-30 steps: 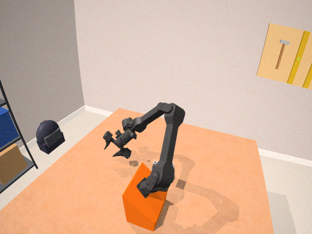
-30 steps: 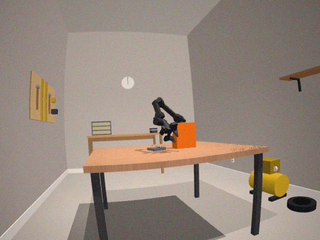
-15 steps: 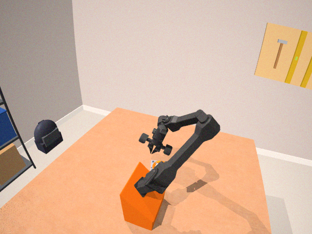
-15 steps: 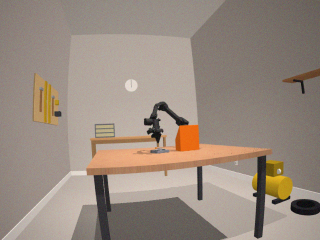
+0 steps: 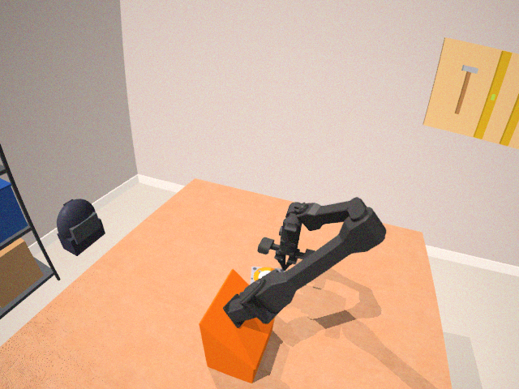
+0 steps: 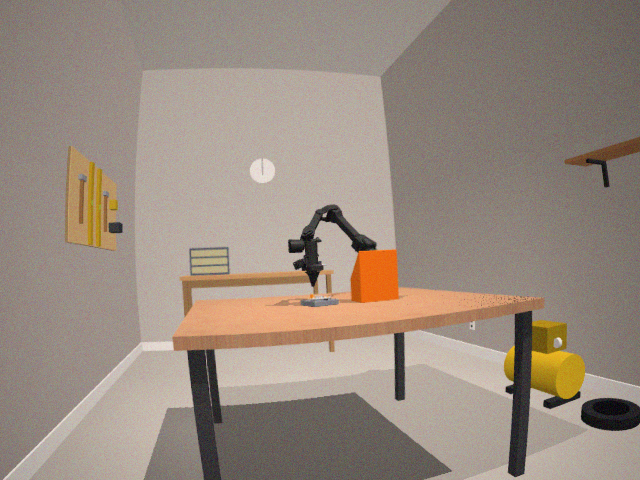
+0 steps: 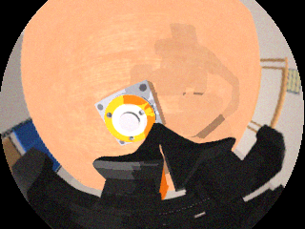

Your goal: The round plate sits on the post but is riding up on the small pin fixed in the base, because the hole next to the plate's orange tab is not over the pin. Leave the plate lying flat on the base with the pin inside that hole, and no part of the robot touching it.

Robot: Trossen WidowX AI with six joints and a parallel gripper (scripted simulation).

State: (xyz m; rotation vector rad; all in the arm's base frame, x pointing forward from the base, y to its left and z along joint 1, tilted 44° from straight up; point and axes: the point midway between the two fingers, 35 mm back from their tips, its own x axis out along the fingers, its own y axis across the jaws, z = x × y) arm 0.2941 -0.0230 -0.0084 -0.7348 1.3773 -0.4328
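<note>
The round plate is 5 cm below my gripper tip, 3 cm to the left of it and 1 cm behind it. From my gripper tip the other things lie so: grey square base 6 cm below, 5 cm to the left, 2 cm behind.
</note>
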